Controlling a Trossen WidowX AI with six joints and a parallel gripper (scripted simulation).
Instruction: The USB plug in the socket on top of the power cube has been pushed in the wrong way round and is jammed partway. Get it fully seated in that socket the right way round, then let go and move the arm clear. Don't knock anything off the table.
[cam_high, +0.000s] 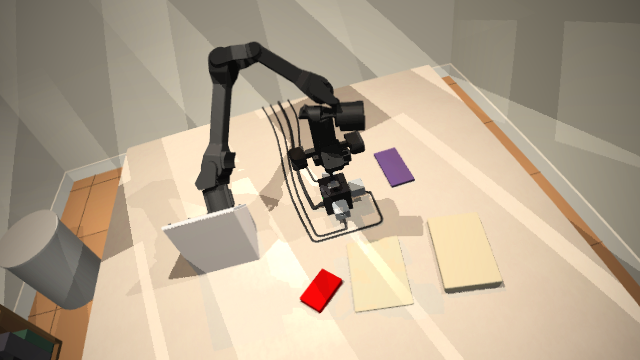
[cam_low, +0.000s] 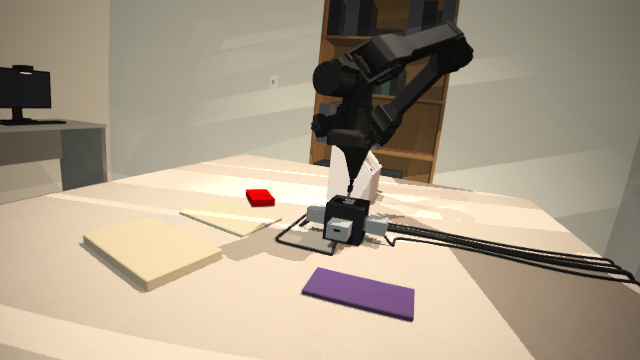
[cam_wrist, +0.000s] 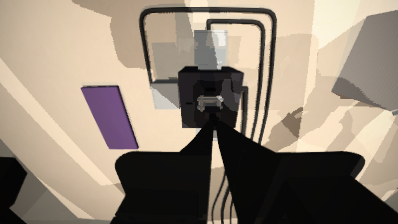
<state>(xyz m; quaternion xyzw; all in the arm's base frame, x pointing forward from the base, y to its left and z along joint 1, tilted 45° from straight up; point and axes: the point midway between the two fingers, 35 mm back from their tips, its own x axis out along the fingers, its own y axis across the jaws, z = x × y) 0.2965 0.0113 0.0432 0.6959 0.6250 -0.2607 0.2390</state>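
My gripper tip is 20 mm above the USB plug. Round my gripper tip: USB socket: 60 mm below; red block: 260 mm to the right, 120 mm behind, 110 mm below; purple card: 210 mm ahead, 120 mm below, 60 mm to the left.
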